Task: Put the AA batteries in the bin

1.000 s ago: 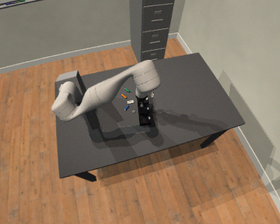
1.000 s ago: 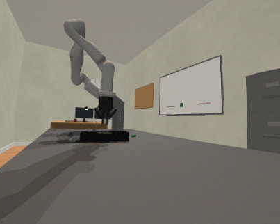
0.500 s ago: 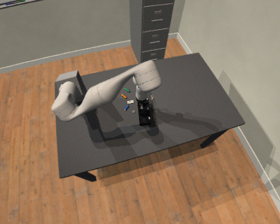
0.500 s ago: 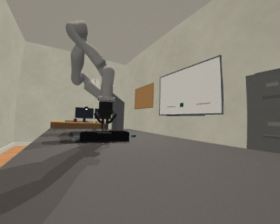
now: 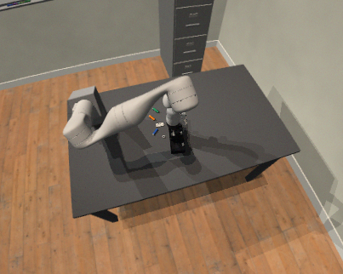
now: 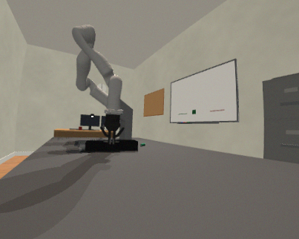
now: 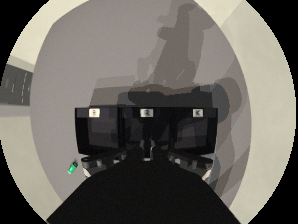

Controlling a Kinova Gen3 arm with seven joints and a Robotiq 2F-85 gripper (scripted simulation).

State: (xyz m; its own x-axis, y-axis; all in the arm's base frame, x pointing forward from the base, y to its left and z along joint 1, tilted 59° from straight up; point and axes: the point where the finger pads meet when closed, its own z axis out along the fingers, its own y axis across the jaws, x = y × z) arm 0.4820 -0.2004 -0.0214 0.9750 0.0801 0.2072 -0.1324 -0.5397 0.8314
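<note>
The black bin lies 2 cm ahead of my hand and 1 cm below it. From my hand the other things lie so: grey ring 6 cm behind, 3 cm below; then white block 6 cm behind, 10 cm to the left, 3 cm below; then blue AA battery 10 cm behind, 5 cm to the left, 3 cm below.
</note>
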